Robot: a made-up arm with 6 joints.
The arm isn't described. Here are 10 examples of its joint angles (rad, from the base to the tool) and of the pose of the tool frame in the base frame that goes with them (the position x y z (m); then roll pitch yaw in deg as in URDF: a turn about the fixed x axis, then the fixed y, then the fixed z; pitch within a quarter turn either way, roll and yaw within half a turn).
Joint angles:
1: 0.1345 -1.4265 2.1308 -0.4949 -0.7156 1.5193
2: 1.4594 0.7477 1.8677 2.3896 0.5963 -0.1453
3: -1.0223 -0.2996 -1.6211 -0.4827 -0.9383 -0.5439
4: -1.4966 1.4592 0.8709 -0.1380 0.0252 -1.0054
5: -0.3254 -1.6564 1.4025 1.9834 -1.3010 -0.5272
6: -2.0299 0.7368 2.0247 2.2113 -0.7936 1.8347
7: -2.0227 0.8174 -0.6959 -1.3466 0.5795 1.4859
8: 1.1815 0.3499 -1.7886 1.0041 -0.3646 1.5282
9: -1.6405 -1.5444 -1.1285 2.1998 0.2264 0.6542
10: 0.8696 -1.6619 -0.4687 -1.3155 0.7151 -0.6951
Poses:
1: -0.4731 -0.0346 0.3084 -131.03 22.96 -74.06
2: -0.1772 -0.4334 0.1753 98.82 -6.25 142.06
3: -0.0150 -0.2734 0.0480 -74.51 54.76 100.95
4: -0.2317 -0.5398 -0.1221 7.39 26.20 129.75
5: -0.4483 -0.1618 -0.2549 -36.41 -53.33 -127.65
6: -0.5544 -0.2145 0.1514 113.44 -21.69 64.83
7: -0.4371 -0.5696 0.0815 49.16 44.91 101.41
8: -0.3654 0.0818 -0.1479 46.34 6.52 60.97
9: -0.5515 0.1927 -0.1270 -65.03 -65.98 -152.16
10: 0.2901 0.0868 -0.0727 -58.41 25.07 160.29
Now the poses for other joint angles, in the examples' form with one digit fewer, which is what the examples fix.
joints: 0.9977 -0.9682 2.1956 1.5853 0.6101 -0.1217
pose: -0.499 -0.091 -0.076 52.9 15.6 73.3
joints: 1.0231 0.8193 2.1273 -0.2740 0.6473 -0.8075
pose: 0.242 0.162 0.202 -102.8 60.8 127.4
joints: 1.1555 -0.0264 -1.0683 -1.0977 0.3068 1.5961
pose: 0.277 0.233 0.073 57.7 40.2 -96.4
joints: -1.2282 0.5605 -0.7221 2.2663 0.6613 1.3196
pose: -0.382 -0.448 -0.082 -68.7 -65.1 -13.4
